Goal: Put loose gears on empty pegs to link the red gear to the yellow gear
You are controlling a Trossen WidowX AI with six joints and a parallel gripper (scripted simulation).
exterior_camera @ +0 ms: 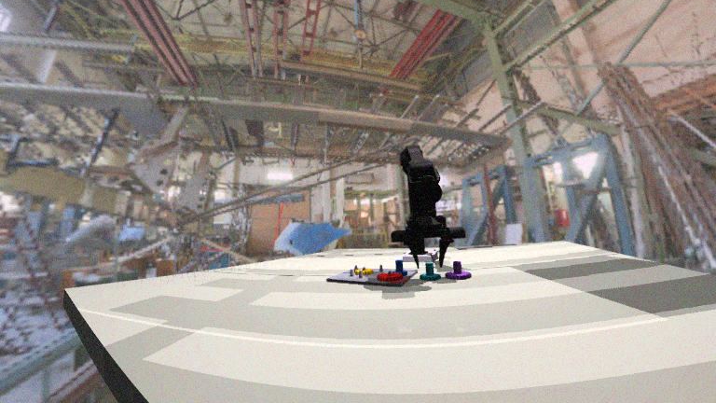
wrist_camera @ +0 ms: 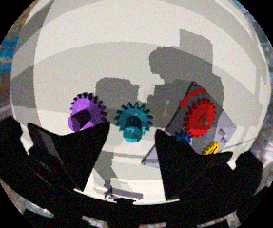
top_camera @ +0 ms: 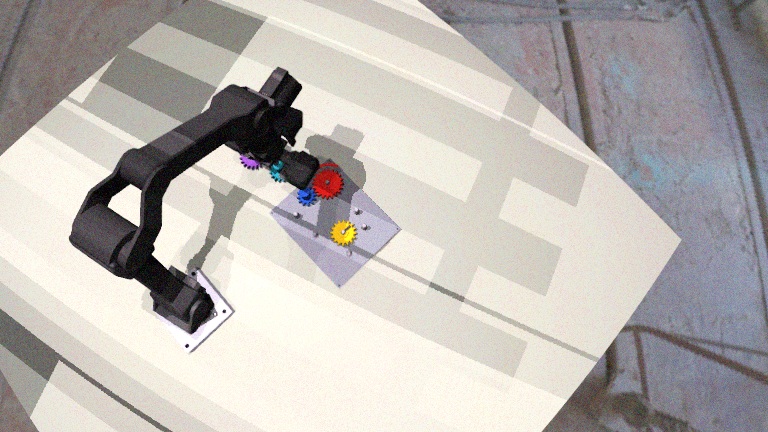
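Right now my gripper tip is 80 mm to the left of the blue gear and 20 mm short of it. The rest, counted from my gripper tip: teal gear (10 mm below); red gear (80 mm to the right, 70 mm ahead, 10 mm below); purple gear (60 mm to the left, 30 mm behind, 10 mm below).
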